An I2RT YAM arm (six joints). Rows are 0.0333 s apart.
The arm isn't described. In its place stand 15 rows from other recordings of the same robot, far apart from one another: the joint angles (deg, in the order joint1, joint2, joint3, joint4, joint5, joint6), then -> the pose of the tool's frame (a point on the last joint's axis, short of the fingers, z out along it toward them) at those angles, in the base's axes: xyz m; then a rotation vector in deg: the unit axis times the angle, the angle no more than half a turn.
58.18 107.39 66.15 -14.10 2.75 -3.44 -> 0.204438, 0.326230, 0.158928, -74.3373, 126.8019, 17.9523
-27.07 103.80 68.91 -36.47 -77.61 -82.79 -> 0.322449, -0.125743, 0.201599, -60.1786, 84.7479, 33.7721
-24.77 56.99 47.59 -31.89 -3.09 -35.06 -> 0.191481, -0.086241, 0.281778, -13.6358, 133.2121, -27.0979
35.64 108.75 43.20 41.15 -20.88 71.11 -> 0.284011, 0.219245, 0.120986, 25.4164, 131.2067, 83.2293
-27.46 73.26 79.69 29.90 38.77 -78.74 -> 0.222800, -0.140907, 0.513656, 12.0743, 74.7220, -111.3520
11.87 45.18 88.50 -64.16 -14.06 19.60 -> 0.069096, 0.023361, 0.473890, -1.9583, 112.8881, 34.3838
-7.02 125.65 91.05 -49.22 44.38 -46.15 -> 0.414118, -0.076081, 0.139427, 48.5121, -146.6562, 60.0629
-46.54 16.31 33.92 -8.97 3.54 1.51 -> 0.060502, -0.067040, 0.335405, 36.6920, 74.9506, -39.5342
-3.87 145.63 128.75 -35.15 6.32 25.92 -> 0.555537, -0.041508, 0.162583, 38.9898, 136.1248, 1.6426
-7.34 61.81 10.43 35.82 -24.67 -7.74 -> 0.197814, -0.010499, 0.163690, -17.4658, 102.9259, 12.0609
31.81 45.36 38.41 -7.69 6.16 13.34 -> 0.164156, 0.097326, 0.303612, -12.6448, 105.1787, 26.1232
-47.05 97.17 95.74 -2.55 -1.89 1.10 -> 0.279322, -0.298337, 0.421698, 37.7470, 88.0981, -33.4389
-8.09 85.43 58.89 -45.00 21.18 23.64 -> 0.274314, -0.051983, 0.219189, 47.5143, 149.7365, -25.6357
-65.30 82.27 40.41 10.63 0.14 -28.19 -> 0.125581, -0.273240, 0.199473, 41.5262, 123.4323, -53.5206
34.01 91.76 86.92 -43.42 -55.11 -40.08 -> 0.265604, 0.214447, 0.346080, -94.1203, 83.8686, 61.9289
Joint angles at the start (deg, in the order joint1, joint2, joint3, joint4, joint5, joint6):
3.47 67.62 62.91 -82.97 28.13 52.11
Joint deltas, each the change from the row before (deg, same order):
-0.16 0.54 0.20 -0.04 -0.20 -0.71
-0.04 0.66 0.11 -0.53 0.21 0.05
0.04 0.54 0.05 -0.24 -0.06 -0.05
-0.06 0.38 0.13 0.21 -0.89 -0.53
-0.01 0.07 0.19 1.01 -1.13 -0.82
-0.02 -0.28 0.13 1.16 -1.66 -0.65
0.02 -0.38 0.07 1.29 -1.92 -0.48
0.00 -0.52 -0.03 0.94 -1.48 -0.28
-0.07 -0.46 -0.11 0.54 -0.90 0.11
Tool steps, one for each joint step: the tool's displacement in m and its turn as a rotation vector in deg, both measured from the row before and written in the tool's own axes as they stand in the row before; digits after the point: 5 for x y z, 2 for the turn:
-0.00109 0.00139 0.00079 0.20 0.41 -0.75
-0.00040 0.00114 0.00127 0.89 0.44 -0.42
-0.00021 0.00146 0.00107 0.45 0.44 -0.43
-0.00058 0.00171 0.00051 -0.51 0.73 -0.50
-0.00118 0.00204 -0.00058 -1.49 0.23 -0.30
-0.00068 0.00137 -0.00125 -2.15 0.35 0.04
-0.00043 0.00148 -0.00140 -2.47 0.40 0.19
0.00011 0.00040 -0.00140 -1.97 0.24 0.25
0.00031 -0.00035 -0.00084 -1.20 0.14 0.49

